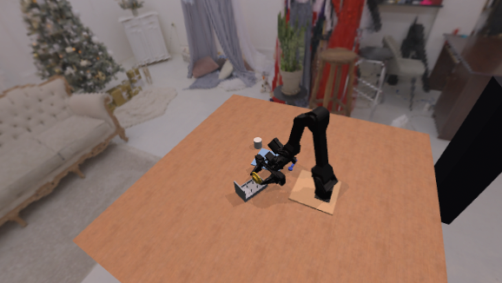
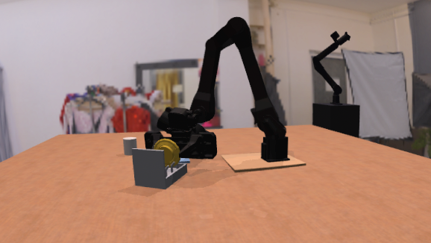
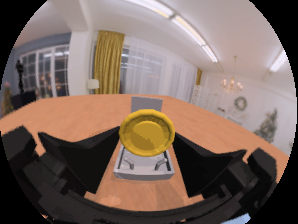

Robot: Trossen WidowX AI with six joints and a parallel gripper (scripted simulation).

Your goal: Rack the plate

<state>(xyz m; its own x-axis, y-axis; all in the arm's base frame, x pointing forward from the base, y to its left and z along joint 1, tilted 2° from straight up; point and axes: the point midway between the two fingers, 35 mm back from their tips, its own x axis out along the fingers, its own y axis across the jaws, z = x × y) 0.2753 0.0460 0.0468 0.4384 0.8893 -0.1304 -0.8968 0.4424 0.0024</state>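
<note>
Right now my gripper tip is 1 cm to the left of the yellow plate. Also, from my gripper tip: blue spoon: 19 cm to the right, 11 cm behind, 5 cm below; then blue mat: 18 cm to the right, 5 cm below, 1 cm ahead; then grey dish rack: 3 cm below, 2 cm to the left, 1 cm ahead.
</note>
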